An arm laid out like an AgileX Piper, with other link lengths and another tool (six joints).
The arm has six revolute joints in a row. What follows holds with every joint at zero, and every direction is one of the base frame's.
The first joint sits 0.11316 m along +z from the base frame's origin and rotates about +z.
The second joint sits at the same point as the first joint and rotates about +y.
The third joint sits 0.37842 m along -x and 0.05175 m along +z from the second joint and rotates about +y.
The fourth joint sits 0.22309 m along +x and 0.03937 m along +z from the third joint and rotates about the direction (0.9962, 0, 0.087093).
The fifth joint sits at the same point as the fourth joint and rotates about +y.
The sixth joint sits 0.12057 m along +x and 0.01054 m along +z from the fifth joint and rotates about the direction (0.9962, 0, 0.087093).
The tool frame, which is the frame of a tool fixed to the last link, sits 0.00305 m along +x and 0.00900 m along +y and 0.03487 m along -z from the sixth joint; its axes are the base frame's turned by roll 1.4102, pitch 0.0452 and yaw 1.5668 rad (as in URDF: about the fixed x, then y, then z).
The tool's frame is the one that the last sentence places.
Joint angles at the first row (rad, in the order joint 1, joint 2, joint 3, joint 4, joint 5, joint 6):
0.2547, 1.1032, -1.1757, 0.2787, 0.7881, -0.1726
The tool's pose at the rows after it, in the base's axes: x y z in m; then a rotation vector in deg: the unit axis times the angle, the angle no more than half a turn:
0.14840 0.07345 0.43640 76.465 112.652 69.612
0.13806 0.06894 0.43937 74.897 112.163 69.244
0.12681 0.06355 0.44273 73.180 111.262 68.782
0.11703 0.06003 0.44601 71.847 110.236 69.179
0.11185 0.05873 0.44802 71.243 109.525 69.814
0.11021 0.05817 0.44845 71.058 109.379 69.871
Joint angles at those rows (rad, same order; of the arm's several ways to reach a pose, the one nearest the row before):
0.2547, 1.0817, -1.1757, 0.2787, 0.8095, -0.1726
0.2547, 1.0512, -1.1749, 0.2614, 0.8227, -0.1753
0.2546, 1.0169, -1.1749, 0.2384, 0.8345, -0.1755
0.2548, 0.9871, -1.1749, 0.2293, 0.8400, -0.1764
0.2547, 0.9711, -1.1749, 0.2298, 0.8402, -0.1765
0.2546, 0.9663, -1.1749, 0.2286, 0.8415, -0.1766

